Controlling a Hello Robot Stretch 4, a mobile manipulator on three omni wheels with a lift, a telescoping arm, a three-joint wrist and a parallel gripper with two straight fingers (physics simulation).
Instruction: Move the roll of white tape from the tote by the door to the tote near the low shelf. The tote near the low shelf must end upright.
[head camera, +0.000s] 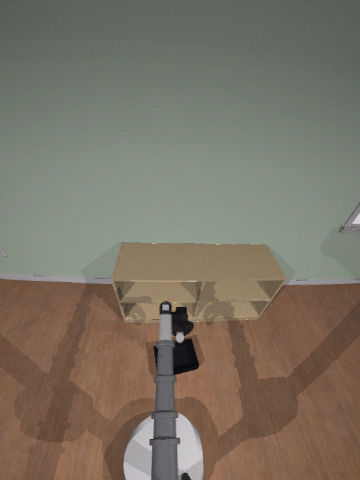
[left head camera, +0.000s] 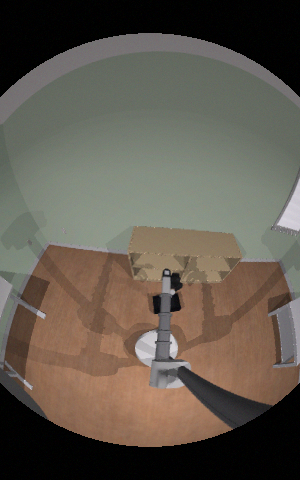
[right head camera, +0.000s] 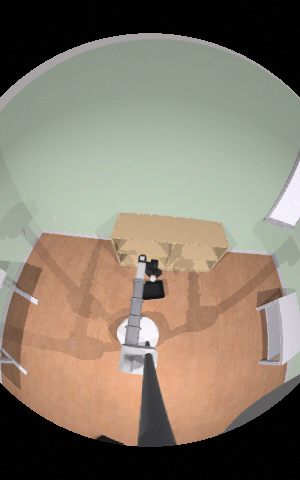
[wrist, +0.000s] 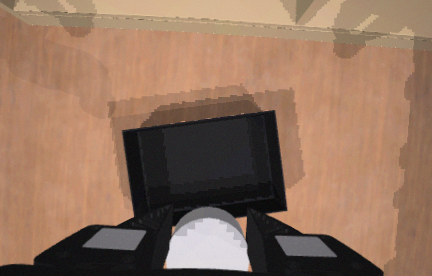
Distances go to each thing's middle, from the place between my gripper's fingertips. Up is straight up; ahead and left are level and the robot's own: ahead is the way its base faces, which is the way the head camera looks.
My gripper is now 2 cm past the roll of white tape (wrist: 208, 233).
